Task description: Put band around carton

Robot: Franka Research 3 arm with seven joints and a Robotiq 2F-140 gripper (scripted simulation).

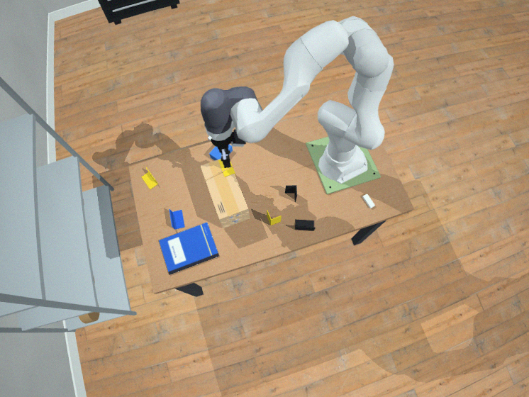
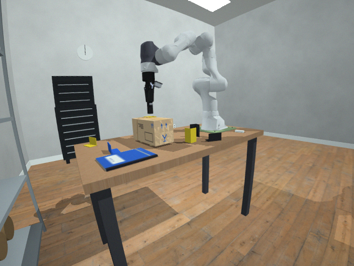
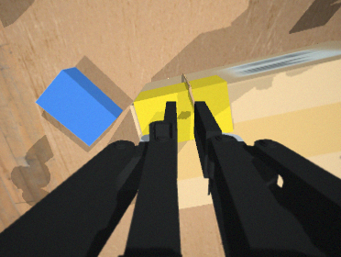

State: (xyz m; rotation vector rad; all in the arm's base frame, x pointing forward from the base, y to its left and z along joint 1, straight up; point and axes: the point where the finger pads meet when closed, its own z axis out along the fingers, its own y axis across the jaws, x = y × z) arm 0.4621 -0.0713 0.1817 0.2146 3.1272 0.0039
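My gripper is now 120 mm above the cardboard carton, 80 mm to the right of it and 40 mm short of it. Also, from my hand: blue block 170 mm below, 140 mm to the right, 10 mm ahead; white block 550 mm behind, 280 mm to the left, 190 mm below; blue corner guard 280 mm ahead, 180 mm below, 110 mm to the left.
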